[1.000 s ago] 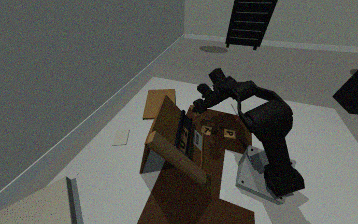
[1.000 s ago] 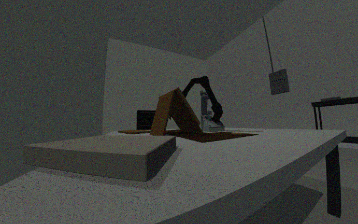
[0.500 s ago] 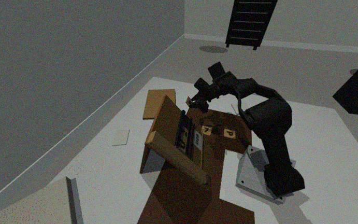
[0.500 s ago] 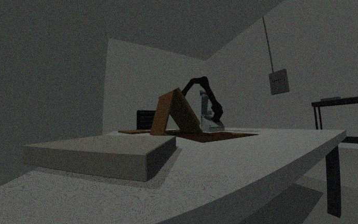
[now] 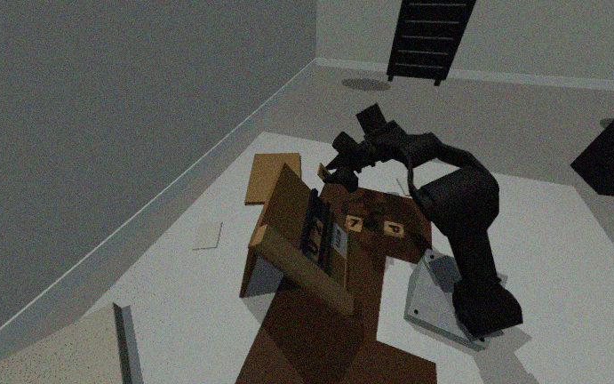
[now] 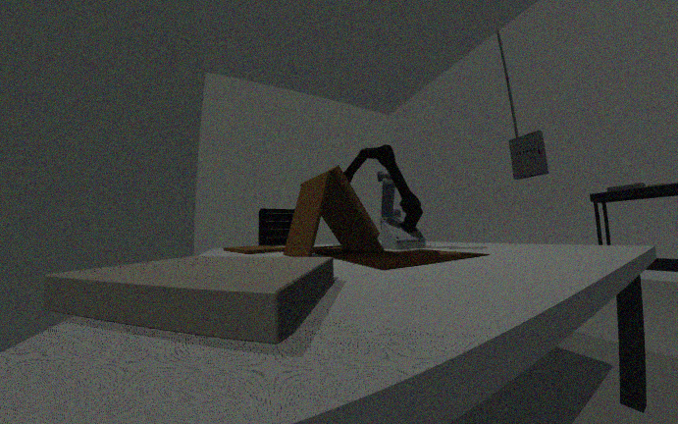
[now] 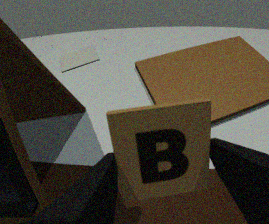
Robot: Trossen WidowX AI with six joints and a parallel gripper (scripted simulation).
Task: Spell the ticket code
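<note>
Right now my gripper tip is 60 mm past the white ticket, 150 mm to the right of it and 80 mm above it. From my gripper tip the other things lie so: brown mat 160 mm behind, 230 mm to the left, 180 mm below; flat tan panel 220 mm ahead, 160 mm to the right, 170 mm below.
</note>
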